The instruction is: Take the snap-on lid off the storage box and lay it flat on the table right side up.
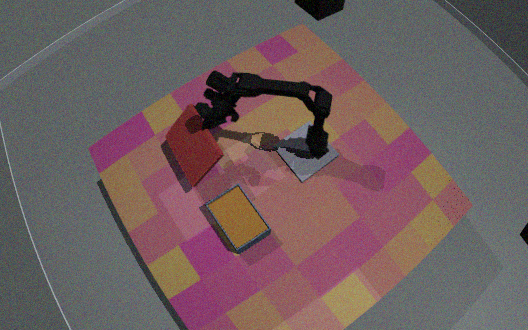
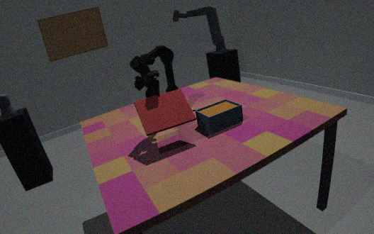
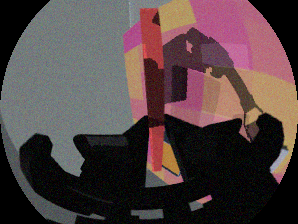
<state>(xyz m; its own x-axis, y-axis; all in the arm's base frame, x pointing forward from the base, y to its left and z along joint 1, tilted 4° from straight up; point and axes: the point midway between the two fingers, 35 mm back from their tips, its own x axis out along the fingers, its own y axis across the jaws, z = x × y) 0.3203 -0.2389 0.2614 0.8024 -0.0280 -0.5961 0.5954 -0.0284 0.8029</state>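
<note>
The red lid is 70 mm ahead of my gripper tip, 50 mm below it and 10 mm to the right of it. From my gripper tip the other things lie so: dark blue storage box (290 mm to the left, 190 mm below, 70 mm ahead).
</note>
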